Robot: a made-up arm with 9 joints. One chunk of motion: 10 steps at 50 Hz.
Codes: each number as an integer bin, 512 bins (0 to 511) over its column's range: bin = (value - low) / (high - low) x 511, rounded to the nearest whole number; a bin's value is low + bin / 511 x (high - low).
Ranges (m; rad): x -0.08..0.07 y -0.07..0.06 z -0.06..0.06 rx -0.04..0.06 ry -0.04..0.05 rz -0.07..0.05
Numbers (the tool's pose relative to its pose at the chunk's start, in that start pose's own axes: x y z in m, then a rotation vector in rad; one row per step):
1: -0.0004 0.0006 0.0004 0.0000 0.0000 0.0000
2: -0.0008 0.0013 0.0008 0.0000 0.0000 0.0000
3: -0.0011 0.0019 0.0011 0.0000 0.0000 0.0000
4: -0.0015 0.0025 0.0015 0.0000 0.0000 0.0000
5: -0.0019 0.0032 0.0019 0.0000 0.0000 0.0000
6: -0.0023 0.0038 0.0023 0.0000 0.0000 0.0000
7: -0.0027 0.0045 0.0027 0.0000 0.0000 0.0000
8: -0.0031 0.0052 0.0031 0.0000 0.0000 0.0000
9: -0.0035 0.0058 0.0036 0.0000 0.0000 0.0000
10: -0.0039 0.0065 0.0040 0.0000 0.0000 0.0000
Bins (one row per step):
1: 271 278 257 204 227 298
2: 270 280 259 204 227 298
3: 269 283 260 204 227 298
4: 267 285 262 204 227 298
5: 266 288 264 204 227 298
6: 265 290 265 204 227 298
7: 263 293 267 204 227 298
8: 262 296 269 204 227 298
9: 261 298 271 204 227 298
10: 259 301 273 204 227 298

